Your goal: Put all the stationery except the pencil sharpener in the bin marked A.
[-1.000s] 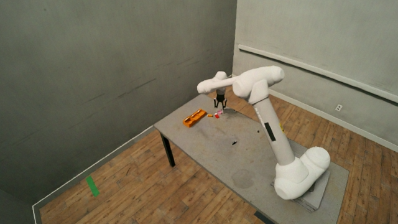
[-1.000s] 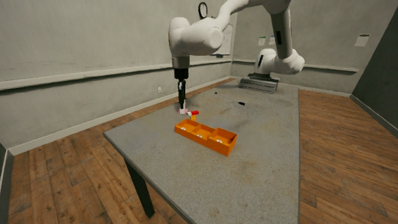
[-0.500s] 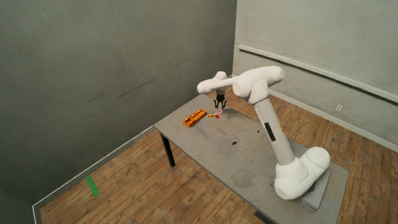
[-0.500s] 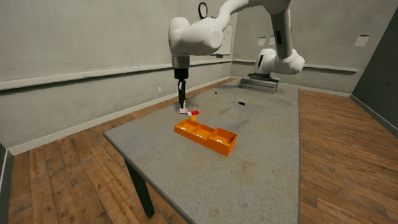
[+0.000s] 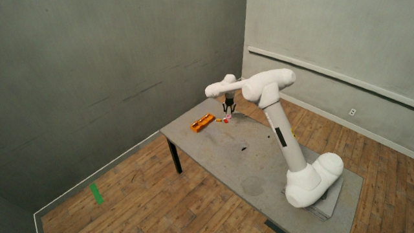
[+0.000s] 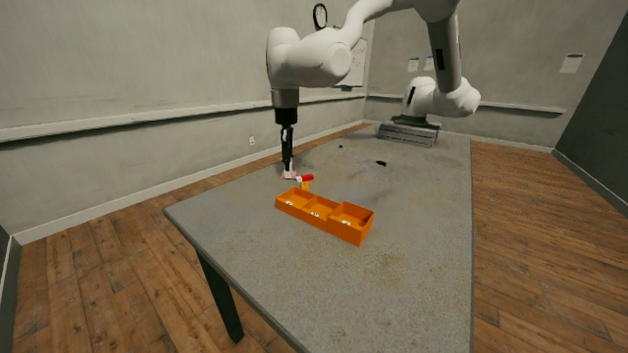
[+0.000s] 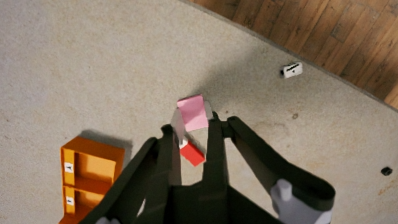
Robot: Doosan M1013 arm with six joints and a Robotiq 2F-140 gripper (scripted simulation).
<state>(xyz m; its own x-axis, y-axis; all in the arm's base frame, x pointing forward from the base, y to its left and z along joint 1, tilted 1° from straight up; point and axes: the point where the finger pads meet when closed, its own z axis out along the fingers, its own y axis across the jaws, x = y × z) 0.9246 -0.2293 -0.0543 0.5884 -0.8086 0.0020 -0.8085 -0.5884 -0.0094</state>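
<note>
Right now the small red object is 10 mm behind my hand, 60 mm to the left of it and 30 mm below it. The rest, counted from my hand: pink eraser (30 mm below); then small white item (110 mm behind, 110 mm to the right, 30 mm below); then small orange-yellow block (50 mm ahead, 120 mm to the left, 30 mm below).
</note>
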